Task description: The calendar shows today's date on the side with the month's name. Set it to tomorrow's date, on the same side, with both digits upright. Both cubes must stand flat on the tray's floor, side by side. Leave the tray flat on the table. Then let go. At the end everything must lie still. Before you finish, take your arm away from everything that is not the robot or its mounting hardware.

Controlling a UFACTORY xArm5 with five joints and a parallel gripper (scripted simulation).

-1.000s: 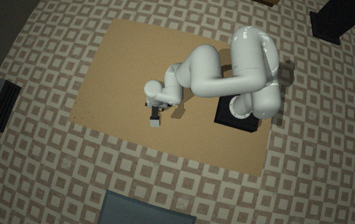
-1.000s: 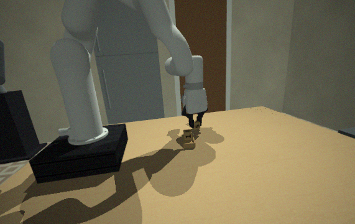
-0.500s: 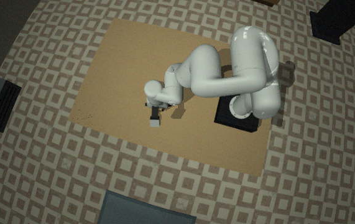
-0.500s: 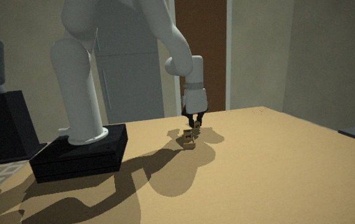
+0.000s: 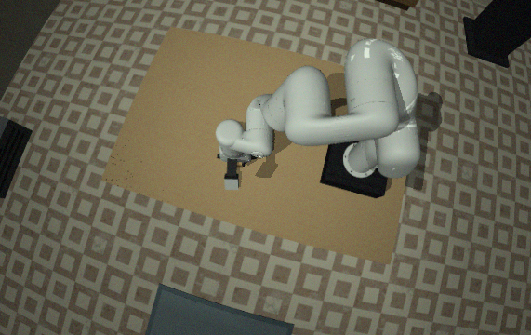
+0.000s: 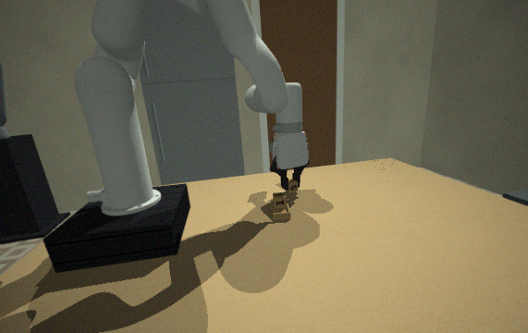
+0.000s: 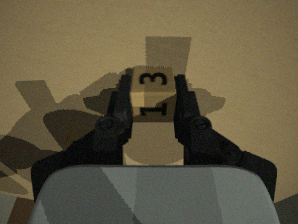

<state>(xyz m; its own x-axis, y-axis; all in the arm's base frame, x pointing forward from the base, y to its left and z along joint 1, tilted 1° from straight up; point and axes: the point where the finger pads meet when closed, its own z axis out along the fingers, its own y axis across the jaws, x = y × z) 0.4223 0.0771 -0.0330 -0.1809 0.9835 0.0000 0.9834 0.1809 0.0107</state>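
The wooden date cube lies 1 cm below my hand. Round my hand: wooden calendar tray: 12 cm to the right, 7 cm behind, 2 cm below.
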